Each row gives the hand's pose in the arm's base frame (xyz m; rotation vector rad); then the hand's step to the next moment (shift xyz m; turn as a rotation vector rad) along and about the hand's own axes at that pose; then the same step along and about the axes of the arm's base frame.
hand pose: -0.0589 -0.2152 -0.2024 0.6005 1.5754 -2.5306
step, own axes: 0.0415 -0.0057 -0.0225 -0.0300 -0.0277 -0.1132
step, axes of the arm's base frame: -0.0335 0.0274 -0.0197 0.0508 0.1087 -0.0091
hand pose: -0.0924 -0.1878 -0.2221 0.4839 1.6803 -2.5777
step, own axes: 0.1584 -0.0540 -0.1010 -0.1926 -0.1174 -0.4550
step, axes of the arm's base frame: -0.1364 0.1362 -0.0324 0.2714 0.4291 -0.0117
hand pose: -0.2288 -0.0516 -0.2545 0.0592 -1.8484 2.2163
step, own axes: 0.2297 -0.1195 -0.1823 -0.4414 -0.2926 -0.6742
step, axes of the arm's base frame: -0.1720 0.2351 0.1242 0.5790 0.6287 0.0669
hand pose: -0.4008 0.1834 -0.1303 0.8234 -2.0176 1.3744
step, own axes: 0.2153 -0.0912 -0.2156 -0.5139 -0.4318 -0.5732
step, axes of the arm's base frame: -0.0505 0.1390 0.2816 0.7200 0.5064 0.0648
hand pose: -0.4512 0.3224 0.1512 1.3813 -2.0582 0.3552
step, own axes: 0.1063 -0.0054 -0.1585 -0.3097 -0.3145 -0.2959
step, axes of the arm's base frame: 0.0330 0.0052 0.1880 0.4656 0.2560 -0.0053
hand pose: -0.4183 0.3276 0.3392 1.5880 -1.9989 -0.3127
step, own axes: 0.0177 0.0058 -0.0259 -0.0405 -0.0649 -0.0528
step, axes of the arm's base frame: 0.0072 -0.0111 0.0290 0.0882 0.0293 -0.0013
